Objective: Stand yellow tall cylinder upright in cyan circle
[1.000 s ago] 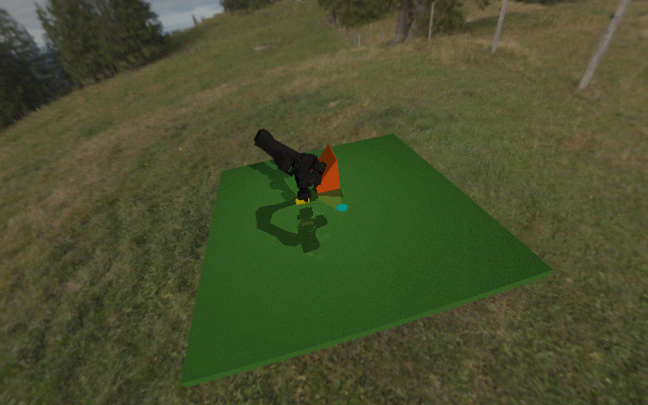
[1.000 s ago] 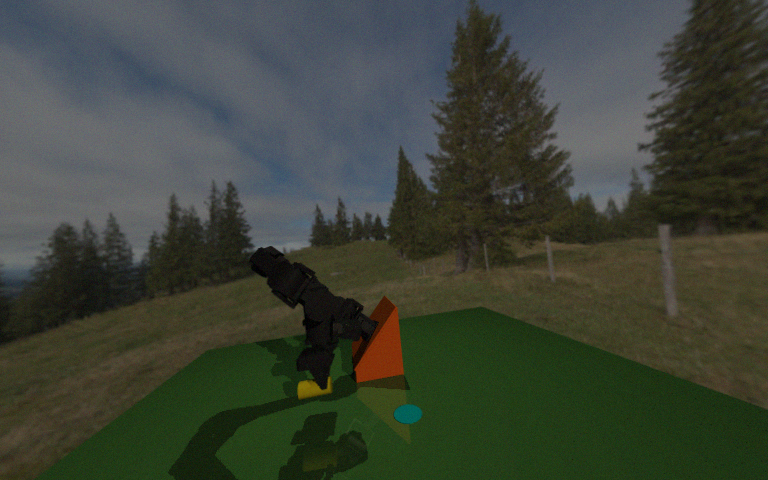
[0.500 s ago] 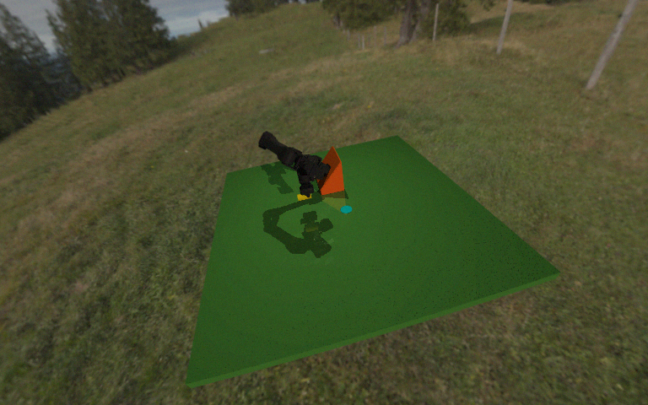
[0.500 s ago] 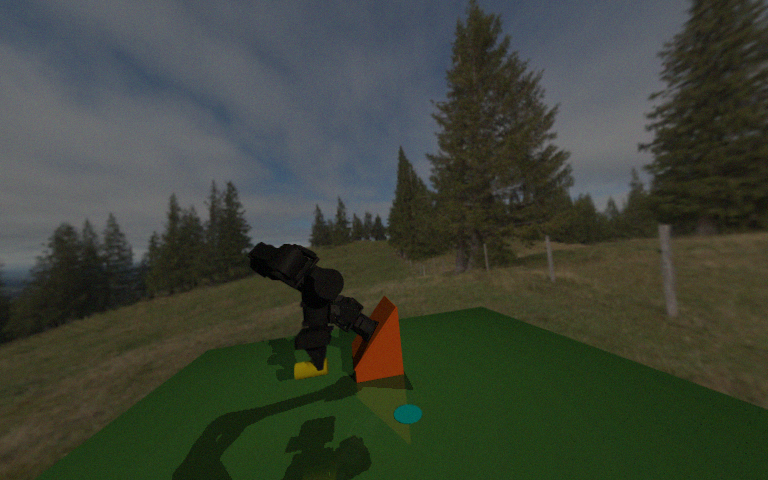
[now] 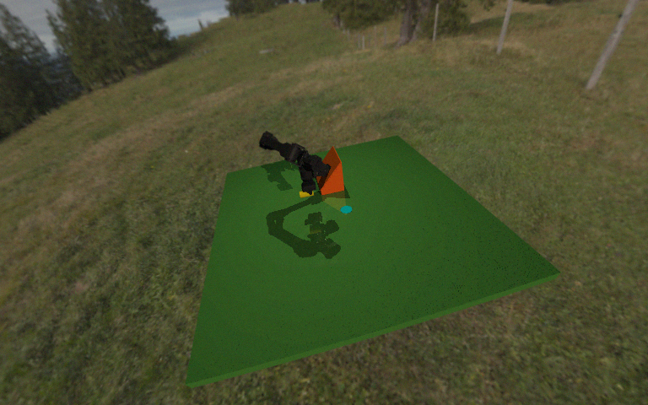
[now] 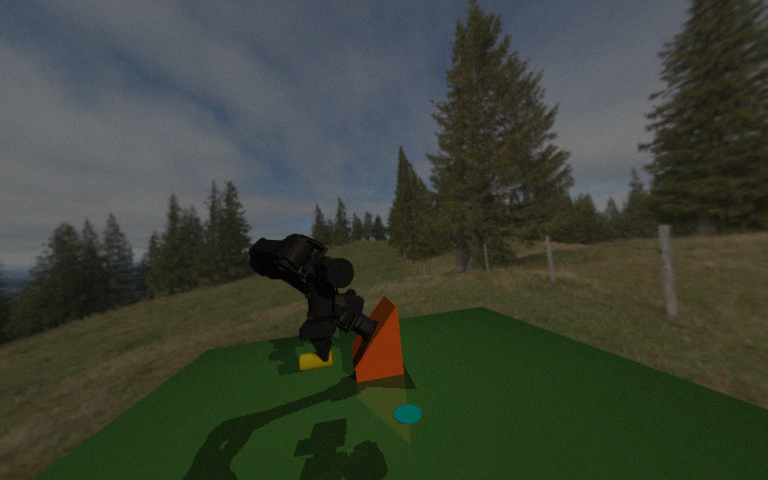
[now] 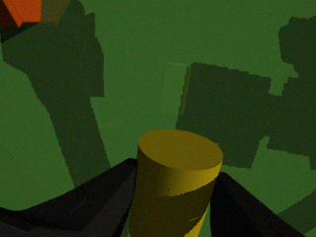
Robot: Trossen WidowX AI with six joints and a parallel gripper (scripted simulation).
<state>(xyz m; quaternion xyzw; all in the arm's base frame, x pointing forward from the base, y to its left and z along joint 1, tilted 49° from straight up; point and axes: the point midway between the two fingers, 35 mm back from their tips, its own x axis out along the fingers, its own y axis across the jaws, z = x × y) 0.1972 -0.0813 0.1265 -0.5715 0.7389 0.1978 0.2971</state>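
The cyan circle is 60 mm ahead of my gripper tip, 150 mm to the left of it and 130 mm below it. From my gripper tip the other things lie so: yellow tall cylinder 20 mm to the right.
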